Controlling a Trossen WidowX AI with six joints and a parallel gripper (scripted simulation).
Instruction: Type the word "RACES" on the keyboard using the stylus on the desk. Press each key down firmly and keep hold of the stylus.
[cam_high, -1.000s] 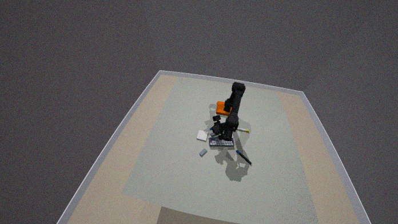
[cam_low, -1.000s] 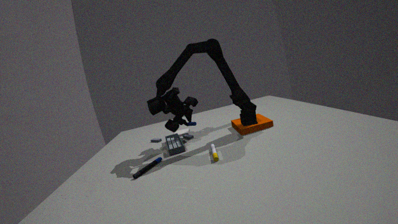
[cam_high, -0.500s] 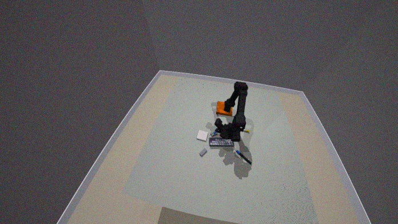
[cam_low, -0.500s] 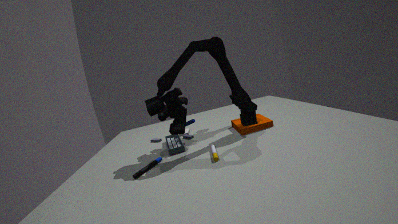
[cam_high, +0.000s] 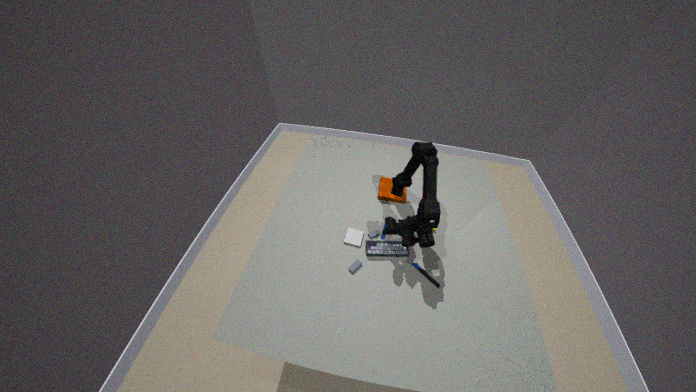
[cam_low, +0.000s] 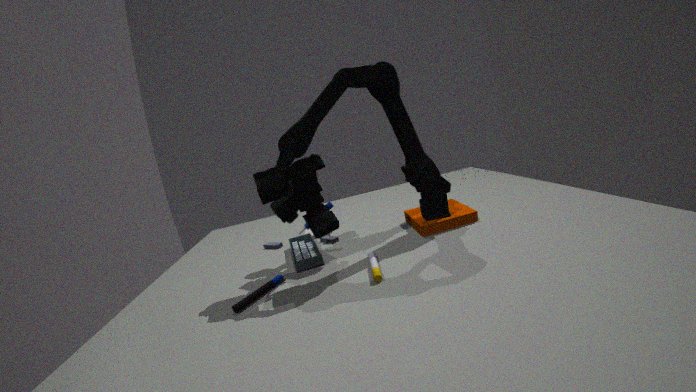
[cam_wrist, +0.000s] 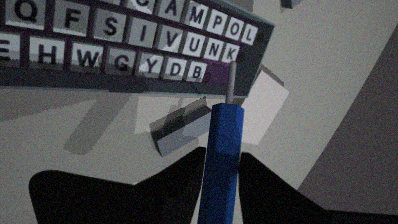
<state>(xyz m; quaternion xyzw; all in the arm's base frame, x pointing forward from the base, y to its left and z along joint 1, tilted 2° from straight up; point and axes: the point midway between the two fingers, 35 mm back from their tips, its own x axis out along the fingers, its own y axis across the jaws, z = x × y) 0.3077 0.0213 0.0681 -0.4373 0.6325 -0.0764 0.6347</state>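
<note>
Now: gripper tip 10 mm short of the blue stylus and 10 mm above it. From my gripper tip the other things lie so: grey block: 170 mm ahead, 70 mm to the right, 70 mm below; white-and-yellow marker: 200 mm to the left, 150 mm behind, 70 mm below; white pad: 130 mm to the right, 70 mm below, 40 mm ahead.
</note>
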